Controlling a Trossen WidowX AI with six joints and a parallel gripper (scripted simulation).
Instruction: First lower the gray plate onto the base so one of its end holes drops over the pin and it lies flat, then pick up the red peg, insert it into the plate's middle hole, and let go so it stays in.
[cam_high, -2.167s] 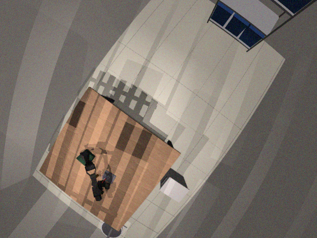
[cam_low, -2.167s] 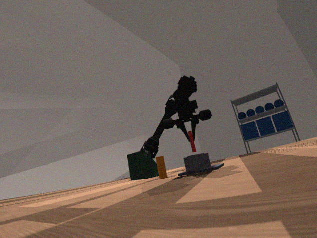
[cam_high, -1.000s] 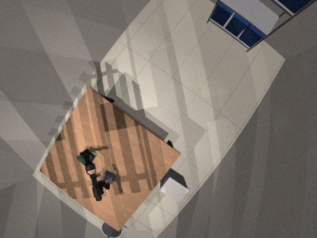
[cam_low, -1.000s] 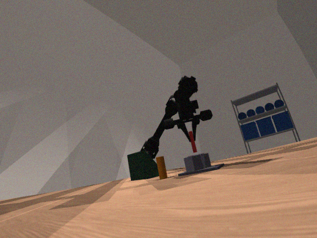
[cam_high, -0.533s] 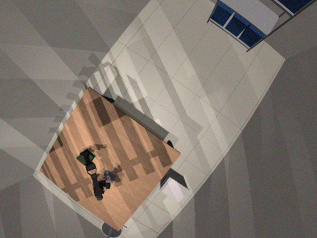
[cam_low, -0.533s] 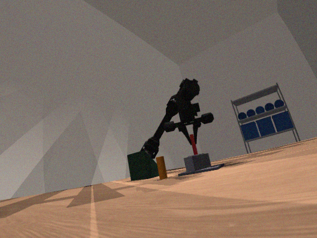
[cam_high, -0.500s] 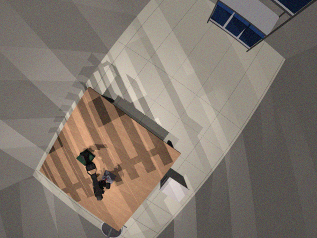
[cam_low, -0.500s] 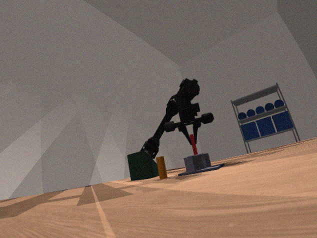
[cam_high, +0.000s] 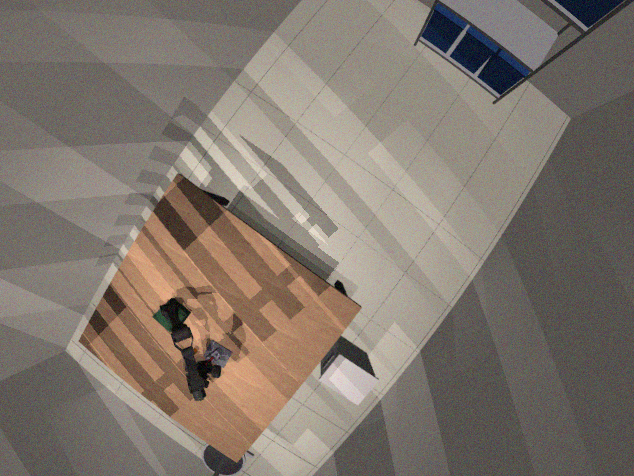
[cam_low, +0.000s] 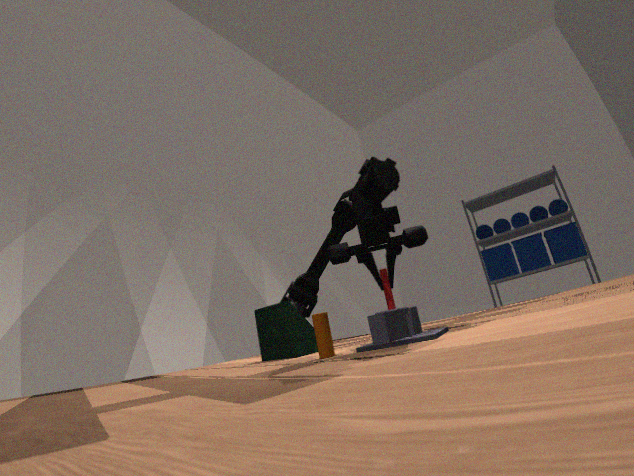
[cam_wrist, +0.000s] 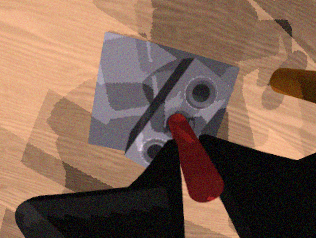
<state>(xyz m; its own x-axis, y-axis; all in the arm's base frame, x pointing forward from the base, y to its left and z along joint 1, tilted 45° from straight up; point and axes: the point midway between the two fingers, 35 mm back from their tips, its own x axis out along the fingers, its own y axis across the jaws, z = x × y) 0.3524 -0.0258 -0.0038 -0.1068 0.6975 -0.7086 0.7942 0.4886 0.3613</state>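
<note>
The red peg lies right at my gripper tip. The rest, counted from my gripper tip: dark base: 9 cm below, 2 cm to the left; then gray plate: 5 cm below; then orange block: 10 cm behind, 9 cm to the right, 6 cm below.
</note>
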